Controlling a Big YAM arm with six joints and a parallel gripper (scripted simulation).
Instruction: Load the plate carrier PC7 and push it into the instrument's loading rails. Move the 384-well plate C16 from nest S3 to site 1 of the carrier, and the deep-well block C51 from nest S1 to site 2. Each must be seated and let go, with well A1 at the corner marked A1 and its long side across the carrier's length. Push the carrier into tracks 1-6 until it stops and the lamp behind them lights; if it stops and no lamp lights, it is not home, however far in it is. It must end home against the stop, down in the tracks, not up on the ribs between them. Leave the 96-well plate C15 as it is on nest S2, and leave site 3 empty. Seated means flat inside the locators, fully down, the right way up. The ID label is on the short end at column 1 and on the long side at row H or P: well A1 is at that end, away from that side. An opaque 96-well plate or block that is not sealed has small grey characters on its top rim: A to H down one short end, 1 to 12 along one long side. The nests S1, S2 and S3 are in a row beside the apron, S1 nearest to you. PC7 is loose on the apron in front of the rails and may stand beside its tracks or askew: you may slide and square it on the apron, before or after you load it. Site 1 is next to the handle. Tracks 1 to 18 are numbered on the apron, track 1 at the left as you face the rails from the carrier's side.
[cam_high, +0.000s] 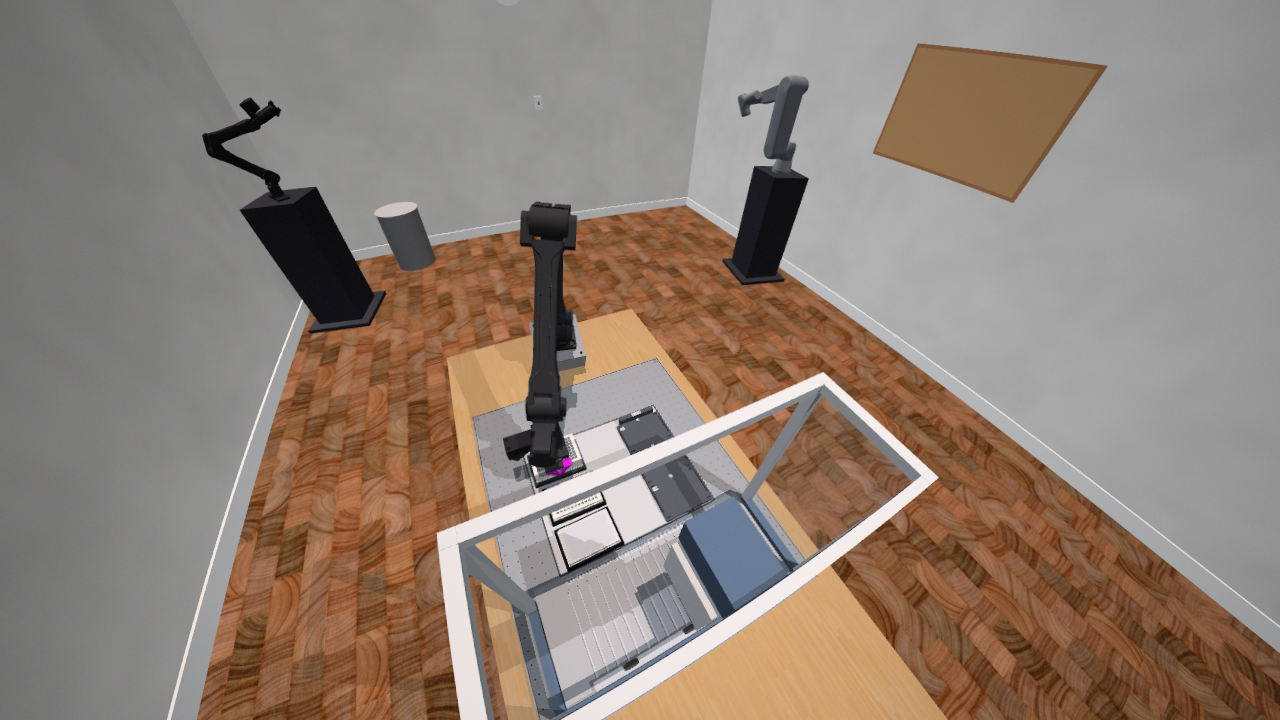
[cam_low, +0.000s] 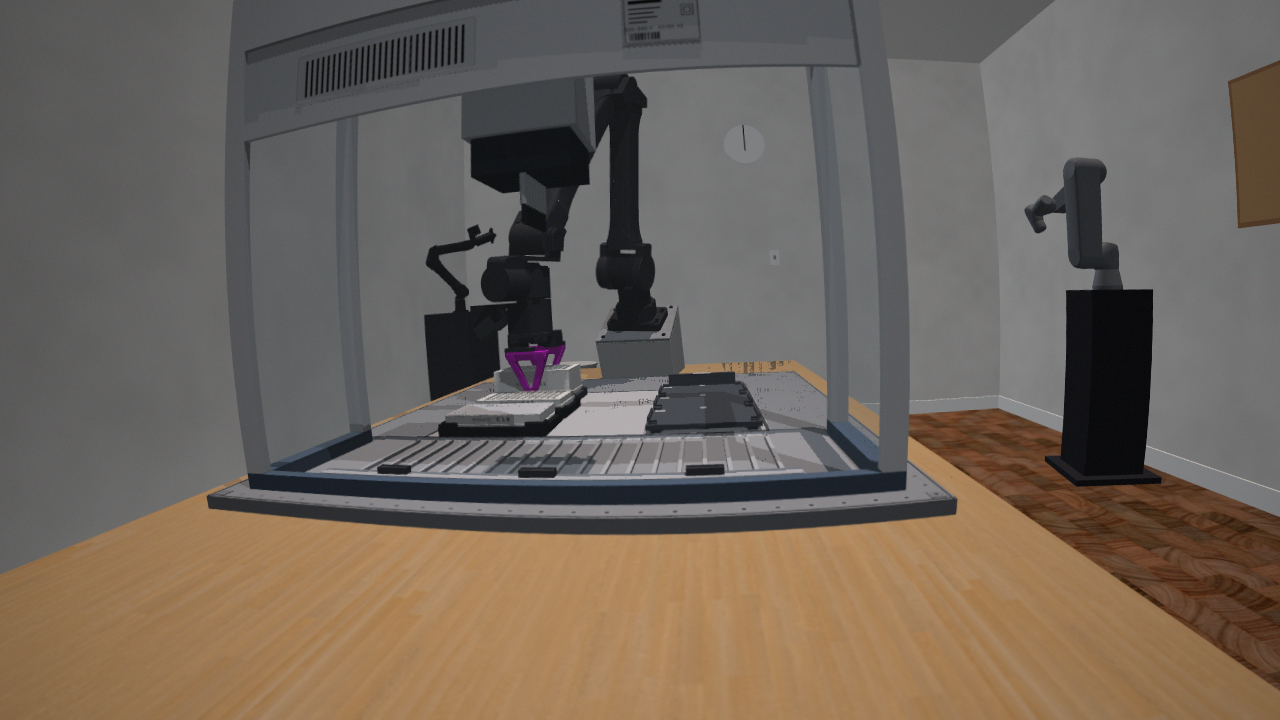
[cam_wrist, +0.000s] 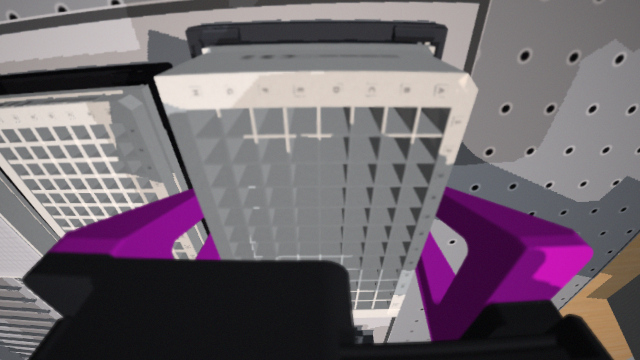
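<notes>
Now: hand 10 mm above the nest S1. Also, from my hand: nest S3 (220 mm ahead, 60 mm to the left, 10 mm below); then carrier PC7 (280 mm to the left, 60 mm ahead); then 96-well plate C15 (110 mm ahead, 40 mm to the left).
</notes>
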